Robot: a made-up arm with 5 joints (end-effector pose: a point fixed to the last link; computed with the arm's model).
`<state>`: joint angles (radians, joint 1 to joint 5).
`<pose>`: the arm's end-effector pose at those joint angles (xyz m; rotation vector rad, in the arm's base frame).
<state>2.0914 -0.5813 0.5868 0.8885 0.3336</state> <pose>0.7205 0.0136 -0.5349 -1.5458 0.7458 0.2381</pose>
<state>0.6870 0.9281 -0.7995 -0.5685 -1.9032</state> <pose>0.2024 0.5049 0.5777 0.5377 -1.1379 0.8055</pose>
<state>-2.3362 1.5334 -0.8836 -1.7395 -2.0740</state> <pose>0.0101 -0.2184 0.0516 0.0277 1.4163 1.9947</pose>
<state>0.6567 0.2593 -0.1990 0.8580 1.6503</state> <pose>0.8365 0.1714 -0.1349 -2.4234 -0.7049 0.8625</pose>
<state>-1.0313 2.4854 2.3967 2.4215 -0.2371</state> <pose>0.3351 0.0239 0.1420 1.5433 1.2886 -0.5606</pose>
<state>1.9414 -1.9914 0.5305 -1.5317 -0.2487</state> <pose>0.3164 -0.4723 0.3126 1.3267 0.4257 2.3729</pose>
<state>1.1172 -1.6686 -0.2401 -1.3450 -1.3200</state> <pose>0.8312 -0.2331 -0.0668 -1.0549 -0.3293 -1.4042</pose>
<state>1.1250 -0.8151 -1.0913 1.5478 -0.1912</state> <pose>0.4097 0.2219 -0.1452 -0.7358 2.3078 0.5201</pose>
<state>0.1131 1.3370 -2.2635 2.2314 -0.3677</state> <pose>0.2871 0.1891 0.1708 -1.0229 1.1513 -0.1613</pose>
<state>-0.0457 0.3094 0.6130 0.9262 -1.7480</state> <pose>0.8032 0.0316 0.7687 1.9832 0.4478 1.3013</pose>
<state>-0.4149 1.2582 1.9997 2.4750 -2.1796</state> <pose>0.0038 -0.3901 0.5474 1.0404 0.0953 -2.9357</pose>
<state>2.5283 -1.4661 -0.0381 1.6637 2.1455</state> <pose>0.1790 -0.4506 0.1150 -2.1555 1.7453 1.4365</pose>
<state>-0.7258 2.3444 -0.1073 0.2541 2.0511</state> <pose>0.1895 -0.3800 0.6204 -0.9622 -0.4559 -2.4710</pose>
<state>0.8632 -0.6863 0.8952 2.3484 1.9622</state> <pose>0.5949 0.4206 -0.3511 -0.9356 -1.4488 1.1698</pose>
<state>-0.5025 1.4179 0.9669 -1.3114 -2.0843</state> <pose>0.3006 -0.2370 0.2165 -2.1715 0.7321 -0.1320</pose>
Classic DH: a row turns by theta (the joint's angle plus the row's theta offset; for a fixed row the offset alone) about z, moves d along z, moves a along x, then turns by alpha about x. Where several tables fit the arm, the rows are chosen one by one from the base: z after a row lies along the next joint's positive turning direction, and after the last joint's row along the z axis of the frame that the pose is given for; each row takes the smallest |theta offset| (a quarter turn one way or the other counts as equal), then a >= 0, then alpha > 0; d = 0 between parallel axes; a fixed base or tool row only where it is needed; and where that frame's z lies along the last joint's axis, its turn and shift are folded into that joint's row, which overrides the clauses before.
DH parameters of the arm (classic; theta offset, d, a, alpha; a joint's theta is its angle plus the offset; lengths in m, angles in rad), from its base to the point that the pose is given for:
base (fixed): -1.5708 0.0606 0 1.5708
joint 1: 1.5708 -0.3836 0.1196 1.5708
joint 2: 0 -0.1044 0.2015 1.5708
joint 3: -1.5708 0.3219 0.0432 -1.5708
joint 4: 0 -0.0999 -0.0056 -1.5708
joint 5: 0 -0.1984 0.335 1.5708
tool (fixed): -1.5708 0.1085 0 0

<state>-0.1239 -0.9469 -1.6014 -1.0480 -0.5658</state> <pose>0.9154 0.3050 -0.1535 -0.8969 -0.1026 -0.0335</pose>
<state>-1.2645 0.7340 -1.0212 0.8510 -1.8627</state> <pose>0.6657 -0.5915 0.5579 1.9173 -0.0960 0.4665</pose>
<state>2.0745 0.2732 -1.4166 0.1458 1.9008</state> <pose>0.8647 0.4491 0.1932 0.8869 0.1219 0.0590</pose>
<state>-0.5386 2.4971 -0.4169 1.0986 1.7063</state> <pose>0.2784 -0.1711 0.6360 -2.0411 -1.0100 -2.1406</pose>
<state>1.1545 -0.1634 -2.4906 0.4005 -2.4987</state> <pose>1.0616 0.3983 -0.0533 -1.1458 0.1727 -0.5174</pose>
